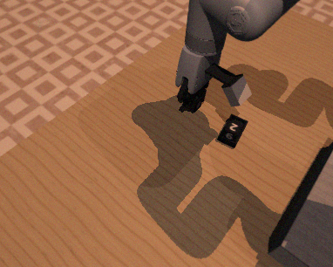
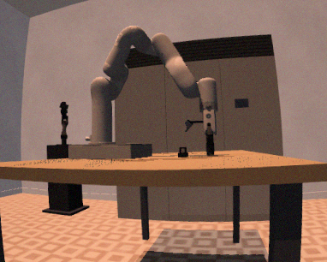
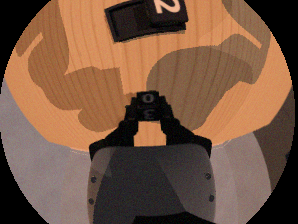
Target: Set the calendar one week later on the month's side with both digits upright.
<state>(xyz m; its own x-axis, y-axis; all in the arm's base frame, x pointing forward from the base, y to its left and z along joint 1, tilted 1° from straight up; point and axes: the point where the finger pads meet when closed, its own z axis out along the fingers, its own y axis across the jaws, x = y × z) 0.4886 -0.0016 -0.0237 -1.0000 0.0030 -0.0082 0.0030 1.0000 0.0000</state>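
The black cube is 2 cm below my hand. From my hand the other things lie so: black digit cube: 12 cm behind, 2 cm to the left, 1 cm below.
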